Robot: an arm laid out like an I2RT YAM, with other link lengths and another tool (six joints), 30 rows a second.
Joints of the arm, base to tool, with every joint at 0 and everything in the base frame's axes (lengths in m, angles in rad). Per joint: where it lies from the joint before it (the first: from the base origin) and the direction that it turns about. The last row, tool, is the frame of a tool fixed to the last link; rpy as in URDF.
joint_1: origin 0 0 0.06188 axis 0 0 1
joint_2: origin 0.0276 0.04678 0.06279 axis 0 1 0
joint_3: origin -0.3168 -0.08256 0 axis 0 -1 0
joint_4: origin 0.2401 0.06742 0.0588 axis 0 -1 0
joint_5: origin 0.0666 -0.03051 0.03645 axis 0 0 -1
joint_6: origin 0.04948 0 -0.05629 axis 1 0 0
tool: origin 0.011 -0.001 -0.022 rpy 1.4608 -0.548 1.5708
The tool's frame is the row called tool.
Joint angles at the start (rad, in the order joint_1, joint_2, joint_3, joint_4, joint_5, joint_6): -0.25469, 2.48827, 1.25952, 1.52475, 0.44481, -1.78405
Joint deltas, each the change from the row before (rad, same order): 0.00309, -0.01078, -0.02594, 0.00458, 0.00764, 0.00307; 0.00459, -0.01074, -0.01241, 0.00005, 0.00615, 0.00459; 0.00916, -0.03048, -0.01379, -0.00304, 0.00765, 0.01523; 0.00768, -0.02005, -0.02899, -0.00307, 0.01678, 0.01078; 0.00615, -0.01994, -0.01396, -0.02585, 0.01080, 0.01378; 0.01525, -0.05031, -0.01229, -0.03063, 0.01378, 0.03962; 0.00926, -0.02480, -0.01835, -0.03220, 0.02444, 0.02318; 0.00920, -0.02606, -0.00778, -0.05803, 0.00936, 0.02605; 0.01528, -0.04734, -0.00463, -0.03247, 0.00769, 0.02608; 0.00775, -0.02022, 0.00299, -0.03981, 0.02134, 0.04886; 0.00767, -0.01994, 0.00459, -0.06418, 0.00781, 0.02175
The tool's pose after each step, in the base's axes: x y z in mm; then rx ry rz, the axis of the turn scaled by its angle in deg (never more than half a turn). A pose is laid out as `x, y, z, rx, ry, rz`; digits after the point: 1 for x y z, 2 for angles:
493.6, -172.8, 129.2, 36.56, 62.80, -8.92
491.7, -170.2, 131.3, 36.84, 62.74, -8.73
490.0, -165.3, 142.0, 37.19, 61.62, -7.69
484.7, -160.8, 143.9, 38.15, 61.83, -7.58
482.5, -157.6, 146.7, 39.07, 62.48, -7.29
480.9, -150.2, 163.2, 40.28, 61.05, -5.11
477.0, -145.8, 166.0, 42.02, 61.52, -4.89
475.8, -141.3, 169.2, 43.37, 62.96, -4.23
474.4, -133.8, 185.9, 43.87, 61.84, -2.43
473.8, -130.8, 190.4, 46.16, 61.03, -0.96
474.0, -127.3, 193.4, 47.37, 62.53, -0.64

